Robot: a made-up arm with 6 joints.
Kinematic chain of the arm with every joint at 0, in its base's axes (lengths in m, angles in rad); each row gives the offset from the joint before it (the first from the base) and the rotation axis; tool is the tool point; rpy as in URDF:
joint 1: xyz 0 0 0.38 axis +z
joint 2: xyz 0 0 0 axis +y
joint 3: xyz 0.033 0 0.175 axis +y
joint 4: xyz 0.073 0 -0.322 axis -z
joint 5: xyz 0 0 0 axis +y
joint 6: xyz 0.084 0 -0.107 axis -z
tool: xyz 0 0 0 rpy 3.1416 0 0
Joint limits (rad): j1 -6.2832..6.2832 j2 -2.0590..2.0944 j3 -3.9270..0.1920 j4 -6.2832..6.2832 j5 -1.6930..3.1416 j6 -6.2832..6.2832
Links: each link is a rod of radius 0.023 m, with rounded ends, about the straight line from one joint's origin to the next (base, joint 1, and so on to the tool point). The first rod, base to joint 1, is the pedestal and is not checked.
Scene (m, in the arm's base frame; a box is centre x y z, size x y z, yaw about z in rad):
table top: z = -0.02
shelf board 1: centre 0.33 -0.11 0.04 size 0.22 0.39 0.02 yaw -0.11
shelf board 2: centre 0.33 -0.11 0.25 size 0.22 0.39 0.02 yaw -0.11
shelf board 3: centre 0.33 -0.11 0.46 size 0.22 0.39 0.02 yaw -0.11
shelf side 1: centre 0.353 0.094 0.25 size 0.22 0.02 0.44 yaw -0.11
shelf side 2: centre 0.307 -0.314 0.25 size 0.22 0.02 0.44 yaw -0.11
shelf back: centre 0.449 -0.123 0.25 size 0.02 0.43 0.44 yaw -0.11
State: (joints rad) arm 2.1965 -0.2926 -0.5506 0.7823 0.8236 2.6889
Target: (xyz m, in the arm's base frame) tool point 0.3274 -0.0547 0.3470
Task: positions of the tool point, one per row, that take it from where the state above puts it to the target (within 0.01 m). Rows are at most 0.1 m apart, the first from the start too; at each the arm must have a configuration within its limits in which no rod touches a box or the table.
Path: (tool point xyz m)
1: -0.1490 0.3143 0.2910
2: -0.0681 0.3227 0.2882
3: 0.0111 0.3067 0.2882
4: 0.0798 0.2681 0.2906
5: 0.1305 0.2119 0.2947
6: 0.1766 0.1475 0.3082
7: 0.1917 0.0748 0.3210
8: 0.1767 0.0100 0.3337
9: 0.1411 -0.0341 0.3470
10: 0.1836 -0.0416 0.3369
11: 0.2257 -0.0457 0.3312
12: 0.2653 -0.0482 0.3312
13: 0.3000 -0.0507 0.3369
14: 0.3274 -0.0547 0.3470

